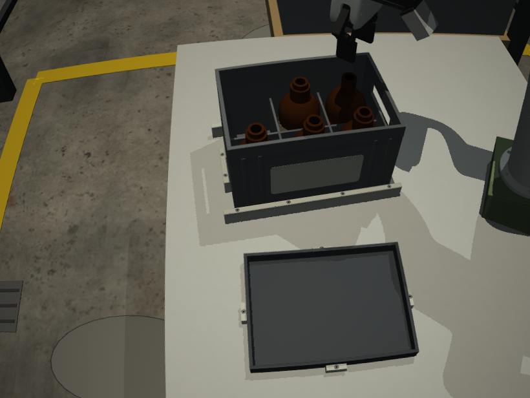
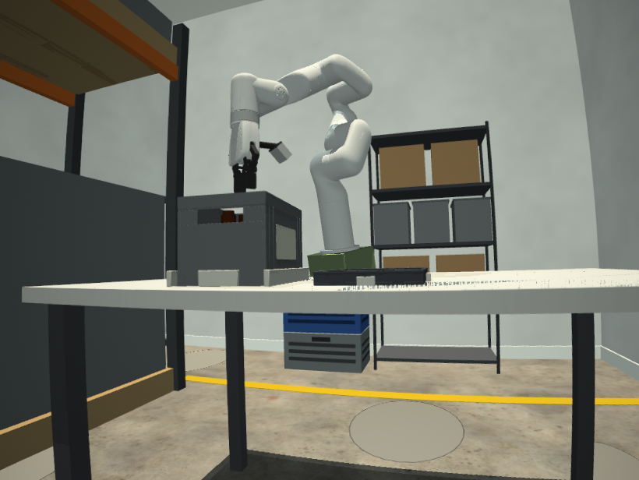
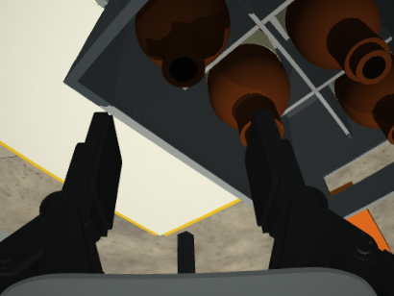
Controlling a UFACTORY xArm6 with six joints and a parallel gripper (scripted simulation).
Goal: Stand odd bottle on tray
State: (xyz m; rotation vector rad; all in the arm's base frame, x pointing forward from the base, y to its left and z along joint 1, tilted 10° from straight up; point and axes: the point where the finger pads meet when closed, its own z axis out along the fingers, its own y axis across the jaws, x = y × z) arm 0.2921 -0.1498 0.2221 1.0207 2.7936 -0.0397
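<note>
My gripper is now 15 cm above the glass bottle. From my hand the other things lie so: dark tray: 8 cm ahead, 34 cm to the left, 23 cm below; dark crate: 8 cm ahead, 5 cm to the left, 16 cm below.
</note>
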